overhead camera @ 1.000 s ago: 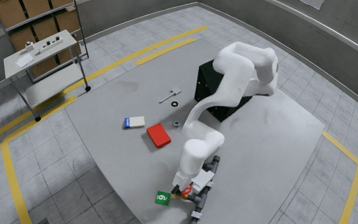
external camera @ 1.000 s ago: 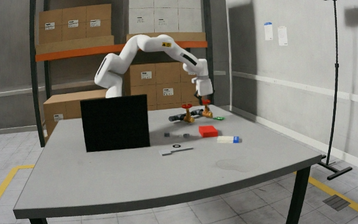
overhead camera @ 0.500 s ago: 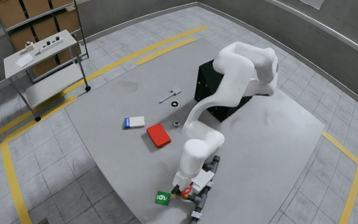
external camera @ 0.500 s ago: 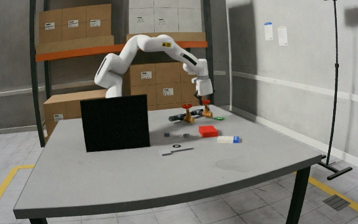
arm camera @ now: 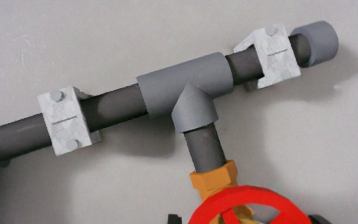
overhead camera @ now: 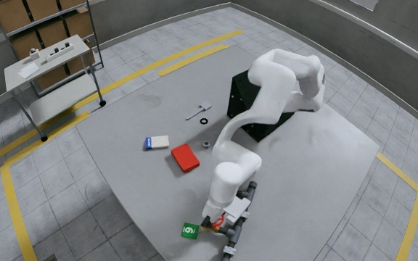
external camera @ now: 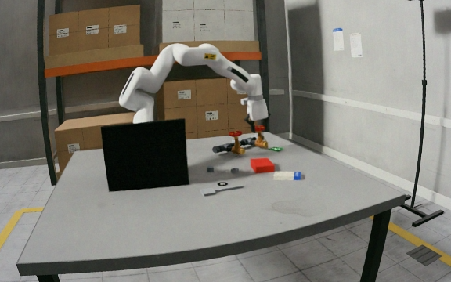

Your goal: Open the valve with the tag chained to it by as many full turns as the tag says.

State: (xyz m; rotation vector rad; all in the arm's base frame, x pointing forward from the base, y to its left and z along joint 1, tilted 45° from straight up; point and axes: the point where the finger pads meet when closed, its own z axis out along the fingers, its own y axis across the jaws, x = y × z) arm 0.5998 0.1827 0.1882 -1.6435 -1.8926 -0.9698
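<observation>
My hand is 11 cm above the green tag, 7 cm short of it and 3 cm to the left of it. Also, from my hand: grey nut (32 cm to the right, 23 cm behind, 11 cm below); white-and-blue box (47 cm to the right, 11 cm below, 5 cm behind); red block (32 cm to the right, 11 cm behind, 10 cm below).
</observation>
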